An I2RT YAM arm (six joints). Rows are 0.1 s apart.
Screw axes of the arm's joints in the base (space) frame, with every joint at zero. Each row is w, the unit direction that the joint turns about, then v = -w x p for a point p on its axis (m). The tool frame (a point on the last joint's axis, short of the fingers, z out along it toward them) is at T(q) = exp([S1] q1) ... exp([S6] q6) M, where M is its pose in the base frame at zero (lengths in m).
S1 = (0, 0, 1, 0, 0, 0)
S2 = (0, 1, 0, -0.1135, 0, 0.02)
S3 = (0, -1, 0, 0.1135, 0, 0.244)
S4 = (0, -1, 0, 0.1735, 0, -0.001)
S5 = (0, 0, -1, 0, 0.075, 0)
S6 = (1, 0, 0, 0, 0.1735, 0)
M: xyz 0.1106 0 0.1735 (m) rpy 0 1.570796 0 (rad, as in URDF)
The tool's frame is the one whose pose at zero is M.
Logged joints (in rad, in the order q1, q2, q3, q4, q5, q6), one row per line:
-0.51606, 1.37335, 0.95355, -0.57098, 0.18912, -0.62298
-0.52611, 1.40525, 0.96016, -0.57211, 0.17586, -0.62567
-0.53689, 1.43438, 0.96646, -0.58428, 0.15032, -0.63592
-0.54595, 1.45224, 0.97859, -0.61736, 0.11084, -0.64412
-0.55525, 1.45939, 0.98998, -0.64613, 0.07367, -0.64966
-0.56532, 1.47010, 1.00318, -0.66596, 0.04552, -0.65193
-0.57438, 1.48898, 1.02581, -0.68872, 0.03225, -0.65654
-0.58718, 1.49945, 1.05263, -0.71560, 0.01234, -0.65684
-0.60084, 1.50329, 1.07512, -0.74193, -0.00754, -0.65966
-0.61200, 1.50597, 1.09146, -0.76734, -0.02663, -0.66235
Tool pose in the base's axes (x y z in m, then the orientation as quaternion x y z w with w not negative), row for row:
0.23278, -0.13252, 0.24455, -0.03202, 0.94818, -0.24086, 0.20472
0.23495, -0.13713, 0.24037, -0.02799, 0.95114, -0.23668, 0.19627
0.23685, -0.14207, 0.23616, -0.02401, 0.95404, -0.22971, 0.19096
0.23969, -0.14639, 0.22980, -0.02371, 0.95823, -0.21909, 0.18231
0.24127, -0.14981, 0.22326, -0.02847, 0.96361, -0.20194, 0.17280
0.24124, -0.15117, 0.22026, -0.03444, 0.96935, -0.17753, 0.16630
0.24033, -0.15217, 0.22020, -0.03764, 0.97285, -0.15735, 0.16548
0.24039, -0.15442, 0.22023, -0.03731, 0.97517, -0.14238, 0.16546
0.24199, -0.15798, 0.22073, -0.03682, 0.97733, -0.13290, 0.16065
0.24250, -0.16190, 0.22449, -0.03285, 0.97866, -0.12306, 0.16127
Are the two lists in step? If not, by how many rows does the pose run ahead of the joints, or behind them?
The pose runs 2 rows behind the joints: the pose in row i belongs to the joints in row i - 2.
